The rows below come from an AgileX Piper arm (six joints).
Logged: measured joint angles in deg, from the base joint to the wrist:
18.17 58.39 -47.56 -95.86 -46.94 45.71
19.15 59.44 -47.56 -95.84 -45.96 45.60
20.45 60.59 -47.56 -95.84 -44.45 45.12
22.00 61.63 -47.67 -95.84 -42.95 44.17
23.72 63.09 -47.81 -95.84 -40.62 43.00
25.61 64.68 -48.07 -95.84 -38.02 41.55
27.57 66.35 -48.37 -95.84 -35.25 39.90
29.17 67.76 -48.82 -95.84 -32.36 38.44
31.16 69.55 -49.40 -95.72 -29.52 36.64
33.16 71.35 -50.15 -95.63 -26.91 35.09
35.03 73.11 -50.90 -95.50 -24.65 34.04
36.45 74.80 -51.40 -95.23 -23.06 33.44
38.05 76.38 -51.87 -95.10 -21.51 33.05
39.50 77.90 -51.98 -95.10 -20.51 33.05
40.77 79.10 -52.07 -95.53 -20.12 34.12
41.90 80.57 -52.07 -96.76 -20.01 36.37
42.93 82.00 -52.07 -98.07 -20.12 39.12
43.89 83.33 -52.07 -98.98 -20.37 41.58
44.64 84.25 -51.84 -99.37 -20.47 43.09
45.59 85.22 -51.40 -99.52 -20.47 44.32
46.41 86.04 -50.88 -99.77 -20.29 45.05
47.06 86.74 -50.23 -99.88 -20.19 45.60
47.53 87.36 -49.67 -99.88 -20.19 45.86
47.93 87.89 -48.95 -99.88 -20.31 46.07
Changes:
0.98 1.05 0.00 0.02 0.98 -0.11
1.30 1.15 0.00 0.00 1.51 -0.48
1.55 1.04 -0.11 0.00 1.50 -0.95
1.72 1.46 -0.14 0.00 2.33 -1.17
1.89 1.59 -0.26 0.00 2.60 -1.45
1.96 1.67 -0.30 0.00 2.77 -1.65
1.60 1.41 -0.45 0.00 2.89 -1.46
1.99 1.79 -0.58 0.12 2.84 -1.80
2.00 1.80 -0.75 0.09 2.61 -1.55
1.87 1.76 -0.75 0.13 2.26 -1.05
1.42 1.69 -0.50 0.27 1.59 -0.60
1.60 1.58 -0.47 0.13 1.55 -0.39
1.45 1.52 -0.11 0.00 1.00 0.00
1.27 1.20 -0.09 -0.43 0.39 1.07
1.13 1.47 0.00 -1.23 0.11 2.25
1.03 1.43 0.00 -1.31 -0.11 2.75
0.96 1.33 0.00 -0.91 -0.25 2.46
0.75 0.92 0.23 -0.39 -0.10 1.51
0.95 0.97 0.44 -0.15 0.00 1.23
0.82 0.82 0.52 -0.25 0.18 0.73
0.65 0.70 0.65 -0.11 0.10 0.55
0.47 0.62 0.56 0.00 0.00 0.26
0.40 0.53 0.72 0.00 -0.12 0.21

